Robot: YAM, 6 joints.
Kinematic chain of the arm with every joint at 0, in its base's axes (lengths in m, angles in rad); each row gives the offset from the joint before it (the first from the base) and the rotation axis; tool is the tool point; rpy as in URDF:
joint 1: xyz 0 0 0.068 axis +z
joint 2: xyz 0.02 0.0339 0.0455 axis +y
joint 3: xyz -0.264 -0.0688 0 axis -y
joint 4: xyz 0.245 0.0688 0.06 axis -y
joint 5: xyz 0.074 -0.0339 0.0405 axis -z
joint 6: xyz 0.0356 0 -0.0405 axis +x
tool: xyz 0 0 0 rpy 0 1.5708 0
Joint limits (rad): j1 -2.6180..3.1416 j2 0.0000..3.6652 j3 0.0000..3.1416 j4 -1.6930..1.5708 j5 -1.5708..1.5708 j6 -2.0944..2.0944
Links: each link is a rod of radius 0.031 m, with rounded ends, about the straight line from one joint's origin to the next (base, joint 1, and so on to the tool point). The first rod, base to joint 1, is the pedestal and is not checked.
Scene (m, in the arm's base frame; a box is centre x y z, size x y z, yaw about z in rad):
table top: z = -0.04
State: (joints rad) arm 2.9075 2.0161 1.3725 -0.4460 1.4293 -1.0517
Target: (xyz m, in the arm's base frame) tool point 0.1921 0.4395 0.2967
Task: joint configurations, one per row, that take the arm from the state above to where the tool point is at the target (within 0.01 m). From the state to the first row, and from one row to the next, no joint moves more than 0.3 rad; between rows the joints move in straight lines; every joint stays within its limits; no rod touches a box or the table.
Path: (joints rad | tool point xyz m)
1: 2.6282 2.0316 1.4524 -0.4129 1.4205 -1.0517 | -0.3474 0.2363 0.1997
2: 2.3489 2.0471 1.5323 -0.3798 1.4116 -1.0517 | -0.2794 0.3336 0.2176
3: 2.0696 2.0627 1.6122 -0.3467 1.4028 -1.0517 | -0.1831 0.4095 0.2363
4: 1.7902 2.0782 1.6921 -0.3136 1.3940 -1.0517 | -0.0657 0.4559 0.2559
5: 1.5109 2.0937 1.7720 -0.2805 1.3851 -1.0517 | 0.0630 0.4667 0.2760
6: 1.2316 2.1092 1.8519 -0.2474 1.3763 -1.0517 | 0.1921 0.4395 0.2967

